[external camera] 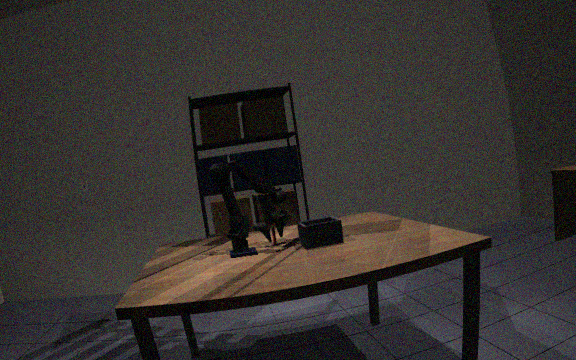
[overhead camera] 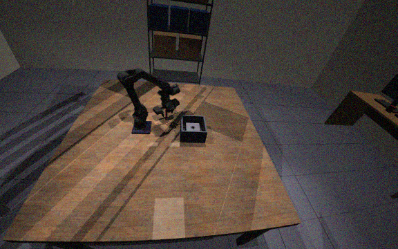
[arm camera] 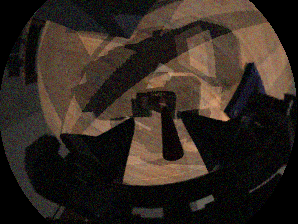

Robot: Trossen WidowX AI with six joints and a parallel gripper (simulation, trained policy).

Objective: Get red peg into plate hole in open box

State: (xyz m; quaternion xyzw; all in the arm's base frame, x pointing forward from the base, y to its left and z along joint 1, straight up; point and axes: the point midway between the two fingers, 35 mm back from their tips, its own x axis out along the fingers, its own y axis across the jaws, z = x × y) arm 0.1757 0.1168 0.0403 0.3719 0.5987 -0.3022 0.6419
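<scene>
The red peg lies 2 cm above my gripper tip, 1 cm to the right of it and 1 cm behind it. Round my gripper tip: plate (17 cm to the right, 17 cm ahead, 3 cm above); dark box (17 cm to the right, 17 cm ahead, 1 cm above).
</scene>
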